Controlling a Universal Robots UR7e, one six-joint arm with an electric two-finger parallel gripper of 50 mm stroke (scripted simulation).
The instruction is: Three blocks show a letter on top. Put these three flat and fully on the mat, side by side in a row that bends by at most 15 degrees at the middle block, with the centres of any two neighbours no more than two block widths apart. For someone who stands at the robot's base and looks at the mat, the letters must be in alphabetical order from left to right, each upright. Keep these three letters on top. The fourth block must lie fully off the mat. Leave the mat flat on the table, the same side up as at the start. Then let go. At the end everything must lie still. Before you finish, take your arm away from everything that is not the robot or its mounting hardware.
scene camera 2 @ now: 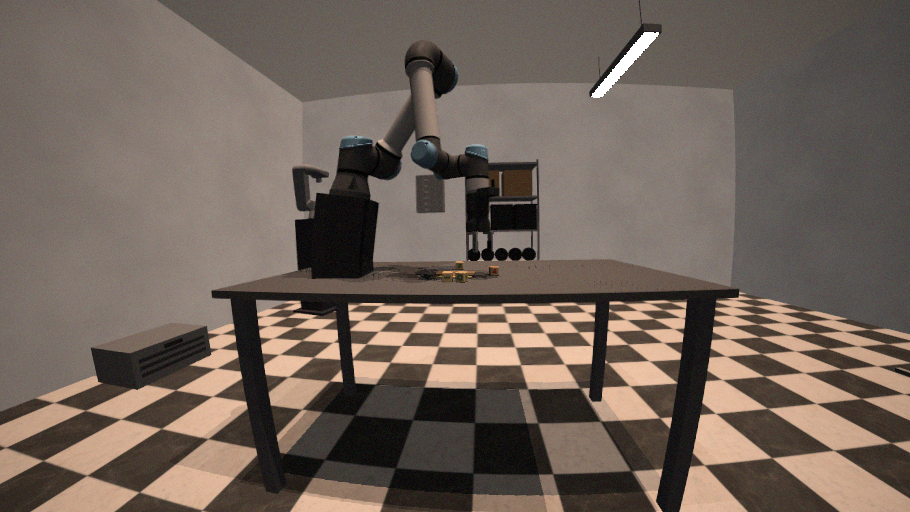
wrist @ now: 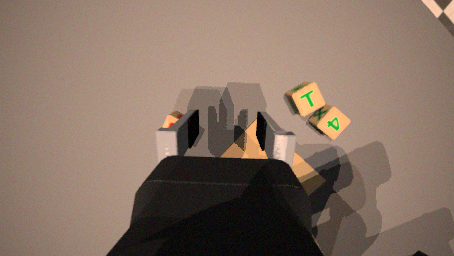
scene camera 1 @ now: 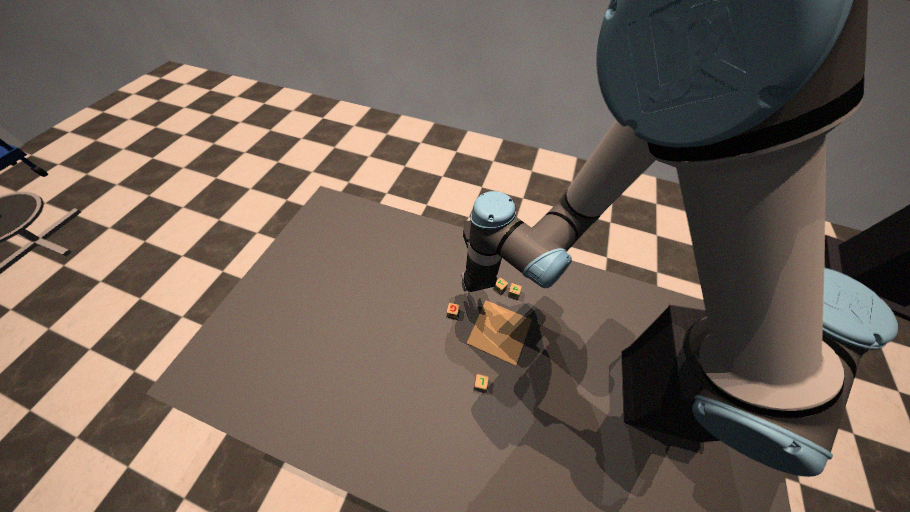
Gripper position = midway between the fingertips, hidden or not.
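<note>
There's an orange mat (scene camera 1: 498, 331) here, and from the wrist you get the mat (wrist: 246, 145) as well. Then my gripper (scene camera 2: 482, 251) is visible too, with the wrist view showing the gripper (wrist: 227, 122) and scene camera 1 showing the gripper (scene camera 1: 474, 285) as well.
</note>
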